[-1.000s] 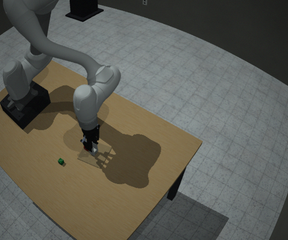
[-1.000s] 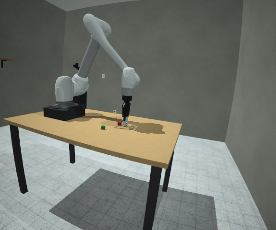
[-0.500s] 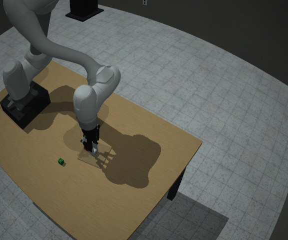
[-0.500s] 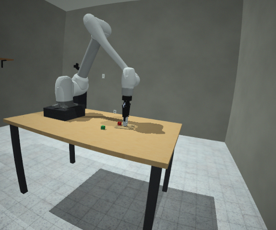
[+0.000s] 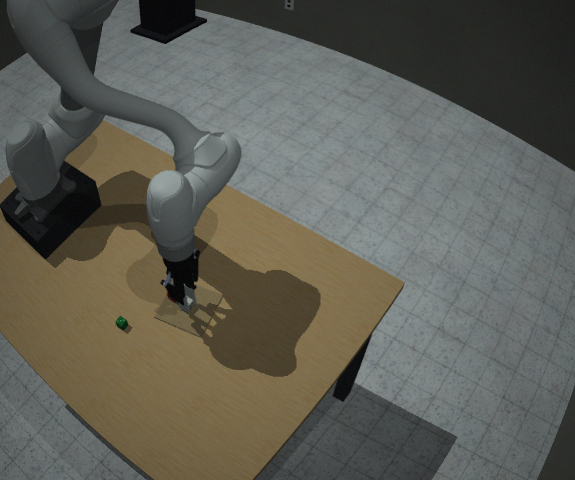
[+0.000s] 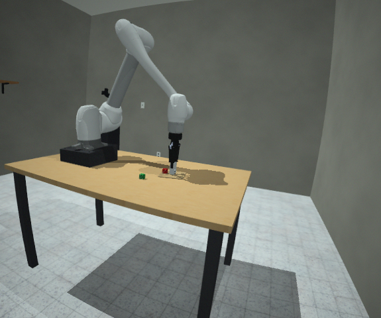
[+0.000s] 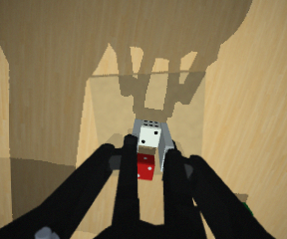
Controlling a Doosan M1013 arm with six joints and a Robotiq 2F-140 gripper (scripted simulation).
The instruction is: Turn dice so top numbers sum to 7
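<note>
The white die is 3 cm below my hand. Also, from my hand: red die (5 cm behind, 3 cm below); tan mat (4 cm below); green die (10 cm behind, 17 cm to the right, 3 cm below).
</note>
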